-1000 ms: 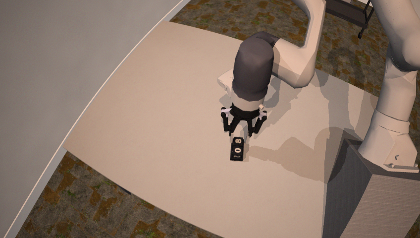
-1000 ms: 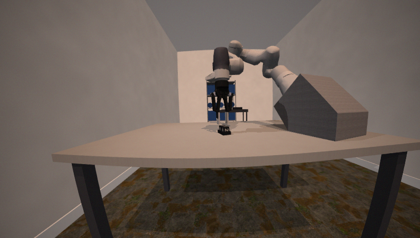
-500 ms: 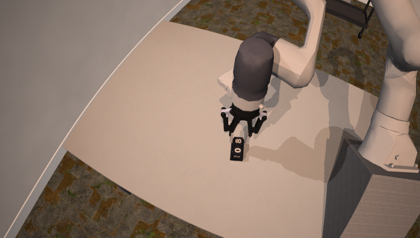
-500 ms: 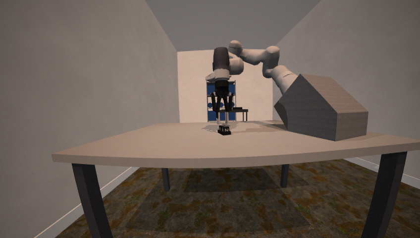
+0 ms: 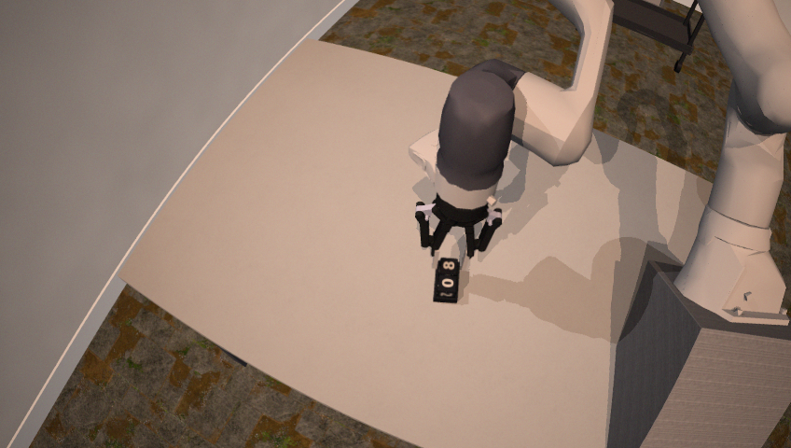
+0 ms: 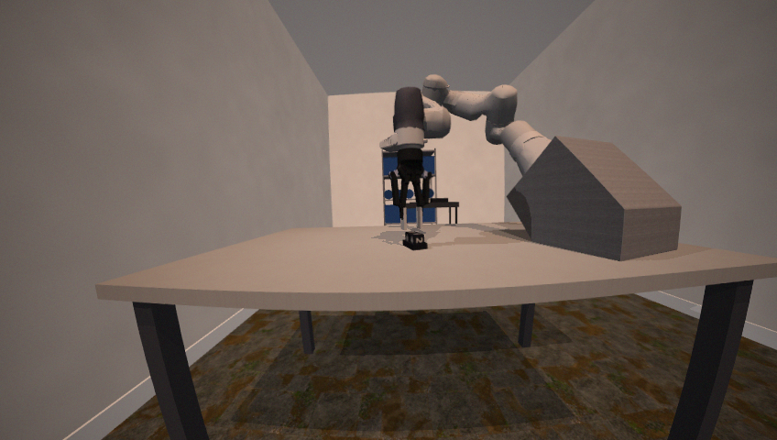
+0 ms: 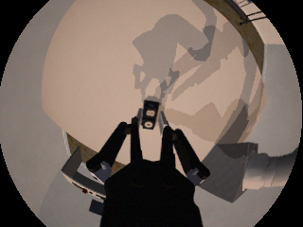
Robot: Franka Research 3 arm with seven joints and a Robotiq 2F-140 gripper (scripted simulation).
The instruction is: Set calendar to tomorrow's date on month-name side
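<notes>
My gripper is now 7 cm above the tray and 2 cm to the right of it.
</notes>
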